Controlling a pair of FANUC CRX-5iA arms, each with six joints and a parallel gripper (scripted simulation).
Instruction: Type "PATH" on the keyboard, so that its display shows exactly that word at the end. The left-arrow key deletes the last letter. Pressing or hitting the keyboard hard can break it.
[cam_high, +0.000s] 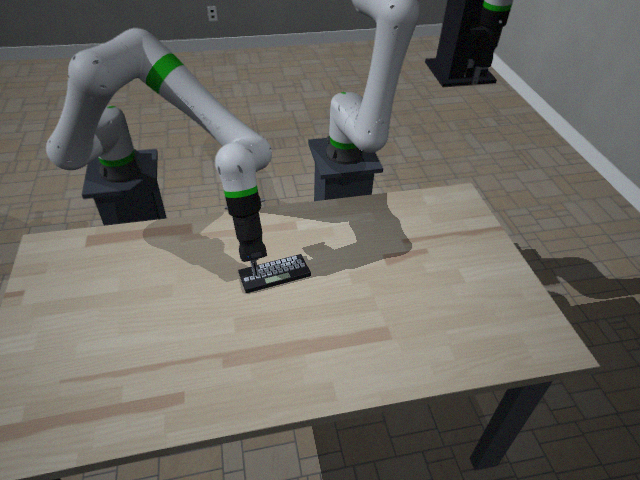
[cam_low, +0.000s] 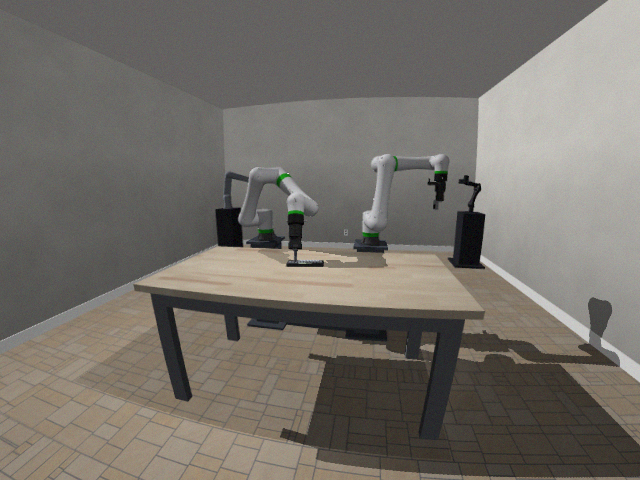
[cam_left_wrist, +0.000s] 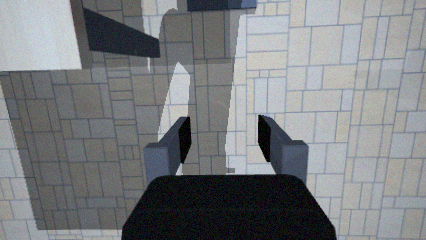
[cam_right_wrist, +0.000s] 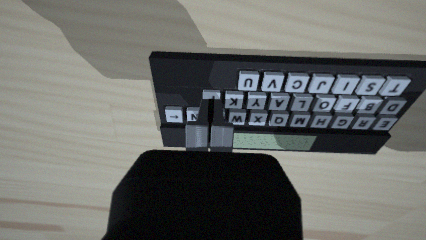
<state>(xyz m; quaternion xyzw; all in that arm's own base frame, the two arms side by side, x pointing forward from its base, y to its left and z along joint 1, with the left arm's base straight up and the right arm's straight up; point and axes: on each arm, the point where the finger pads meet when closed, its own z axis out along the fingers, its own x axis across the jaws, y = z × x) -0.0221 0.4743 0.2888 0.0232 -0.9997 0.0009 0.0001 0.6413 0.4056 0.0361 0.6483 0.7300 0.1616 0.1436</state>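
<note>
Now: the left-arrow key 3 cm to the right of my right hand, 2 cm below it and 2 cm ahead of it. From my right hand the other things lie so: h key (9 cm to the left, 2 cm below).
</note>
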